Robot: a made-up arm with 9 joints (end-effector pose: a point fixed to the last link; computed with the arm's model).
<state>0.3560 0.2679 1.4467 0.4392 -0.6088 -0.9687 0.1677 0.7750 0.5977</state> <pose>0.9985 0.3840 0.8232 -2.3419 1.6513 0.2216</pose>
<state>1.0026 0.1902 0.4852 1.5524 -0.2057 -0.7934 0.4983 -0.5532 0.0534</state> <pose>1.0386 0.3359 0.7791 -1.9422 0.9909 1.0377</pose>
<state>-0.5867 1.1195 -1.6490 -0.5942 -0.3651 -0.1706 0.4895 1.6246 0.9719</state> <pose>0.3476 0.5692 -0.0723 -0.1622 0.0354 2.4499</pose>
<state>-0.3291 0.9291 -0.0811 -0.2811 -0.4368 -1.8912 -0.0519 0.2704 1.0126</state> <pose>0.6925 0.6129 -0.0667 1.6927 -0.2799 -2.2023</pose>
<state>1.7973 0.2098 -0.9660 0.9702 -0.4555 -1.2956 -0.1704 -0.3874 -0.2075</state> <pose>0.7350 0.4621 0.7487 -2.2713 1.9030 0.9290</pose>
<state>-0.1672 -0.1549 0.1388 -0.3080 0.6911 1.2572 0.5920 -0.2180 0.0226</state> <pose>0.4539 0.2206 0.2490 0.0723 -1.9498 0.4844</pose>
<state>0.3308 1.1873 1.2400 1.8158 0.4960 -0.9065 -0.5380 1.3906 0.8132</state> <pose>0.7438 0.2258 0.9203 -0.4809 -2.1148 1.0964</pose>
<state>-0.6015 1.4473 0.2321 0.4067 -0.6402 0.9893 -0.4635 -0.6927 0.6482</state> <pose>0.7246 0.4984 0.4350 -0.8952 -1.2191 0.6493</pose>
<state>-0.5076 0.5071 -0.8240 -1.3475 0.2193 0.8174 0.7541 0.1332 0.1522</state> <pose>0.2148 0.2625 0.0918 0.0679 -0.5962 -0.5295</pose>
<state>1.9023 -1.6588 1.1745 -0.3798 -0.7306 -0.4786 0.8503 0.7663 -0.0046</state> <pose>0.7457 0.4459 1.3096 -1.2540 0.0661 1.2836</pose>
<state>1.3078 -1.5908 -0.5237 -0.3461 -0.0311 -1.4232 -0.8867 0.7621 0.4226</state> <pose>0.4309 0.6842 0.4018 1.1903 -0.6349 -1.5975</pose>
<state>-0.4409 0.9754 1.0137 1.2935 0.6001 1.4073 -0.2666 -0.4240 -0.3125</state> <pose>0.3818 0.5197 0.4371 -1.7736 -0.7098 2.0748</pose>
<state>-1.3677 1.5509 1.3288 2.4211 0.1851 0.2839 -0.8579 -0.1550 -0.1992</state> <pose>0.3324 0.1650 0.2608 1.8446 -1.7252 0.0442</pose>
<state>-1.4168 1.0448 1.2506 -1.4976 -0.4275 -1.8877 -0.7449 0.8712 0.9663</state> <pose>0.4896 0.5472 0.2736 2.1196 -1.0190 -1.2797</pose>
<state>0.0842 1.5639 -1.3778 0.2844 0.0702 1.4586 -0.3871 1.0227 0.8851</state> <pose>0.7217 0.4315 0.4532 -1.3489 -0.8855 1.1205</pose>
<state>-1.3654 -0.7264 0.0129 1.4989 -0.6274 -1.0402 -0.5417 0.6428 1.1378</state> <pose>-0.6036 0.2015 0.4487 -0.8210 1.6146 -0.7936</pose>
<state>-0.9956 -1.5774 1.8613 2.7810 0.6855 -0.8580 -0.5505 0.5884 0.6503</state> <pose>-0.1444 0.0582 -0.0185 0.2323 1.7222 0.1675</pose>
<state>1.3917 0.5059 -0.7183 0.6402 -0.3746 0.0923 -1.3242 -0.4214 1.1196</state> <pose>0.9573 0.5972 0.9433 2.8018 0.4789 -0.8945</pose>
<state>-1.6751 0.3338 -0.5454 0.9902 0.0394 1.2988 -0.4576 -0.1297 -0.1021</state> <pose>-0.3094 0.5819 0.1347 1.5065 0.9512 1.5544</pose>
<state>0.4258 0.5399 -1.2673 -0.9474 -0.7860 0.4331 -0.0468 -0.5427 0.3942</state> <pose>0.8529 0.6226 0.2947 0.9442 -0.2691 0.4456</pose>
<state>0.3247 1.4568 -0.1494 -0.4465 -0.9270 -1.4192 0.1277 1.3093 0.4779</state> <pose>0.7811 0.7917 0.7305 2.6407 -0.9939 -0.7216</pose>
